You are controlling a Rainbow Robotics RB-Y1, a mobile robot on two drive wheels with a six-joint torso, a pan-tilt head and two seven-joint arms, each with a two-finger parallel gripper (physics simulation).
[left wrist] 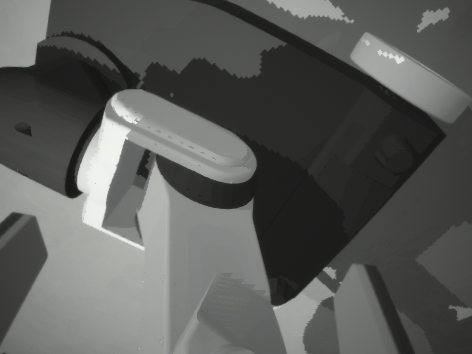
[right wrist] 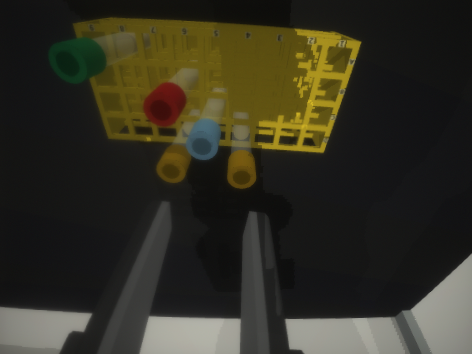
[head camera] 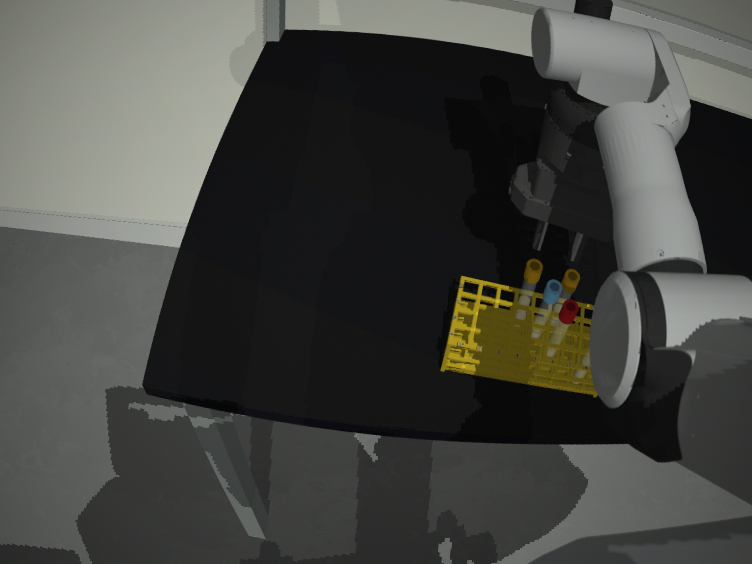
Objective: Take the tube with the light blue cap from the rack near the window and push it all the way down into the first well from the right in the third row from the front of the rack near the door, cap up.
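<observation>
A tube with a light blue cap stands cap up in a yellow rack, between two orange-capped tubes and a red-capped one. My right gripper is partly open with nothing between its fingers. It is beyond the rack's upper edge in the head view, near the orange caps and apart from the blue cap. My left gripper is open and empty, with its fingers wide apart at the lower edges of the left wrist view. A second rack does not show in these views.
Orange caps and a red cap stand close to the blue one. A green cap is at the rack's far end. My right arm covers the rack's right end in the head view.
</observation>
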